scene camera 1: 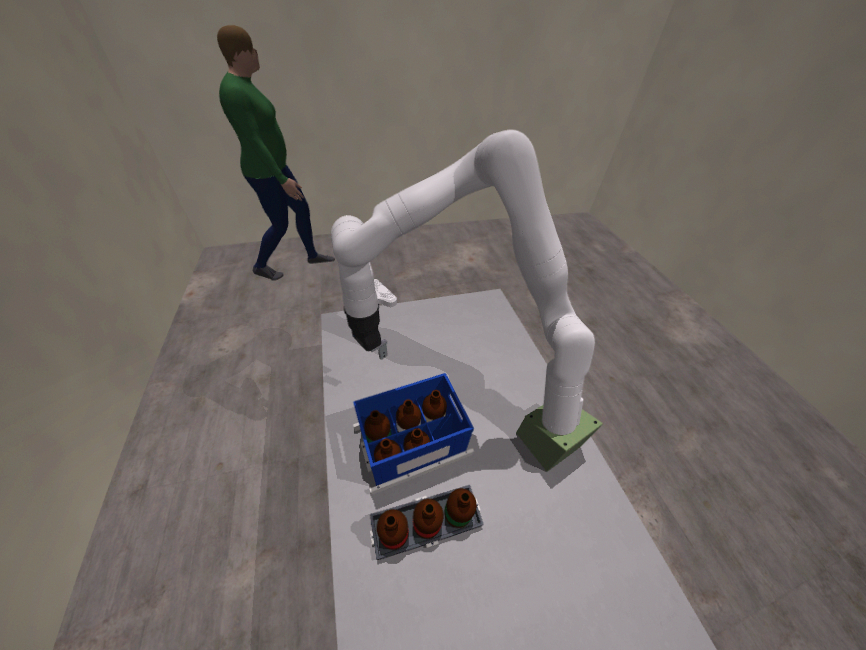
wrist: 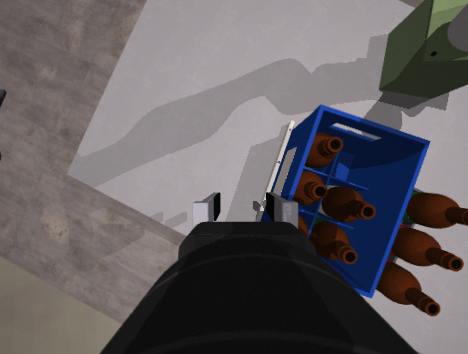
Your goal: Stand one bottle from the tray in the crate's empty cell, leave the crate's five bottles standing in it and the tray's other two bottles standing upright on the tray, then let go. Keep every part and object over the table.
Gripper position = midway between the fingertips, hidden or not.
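Observation:
A brown bottle (scene camera 1: 461, 505) is visible, as is my gripper (scene camera 1: 377, 350). The gripper can also be seen in the wrist view (wrist: 243, 202).

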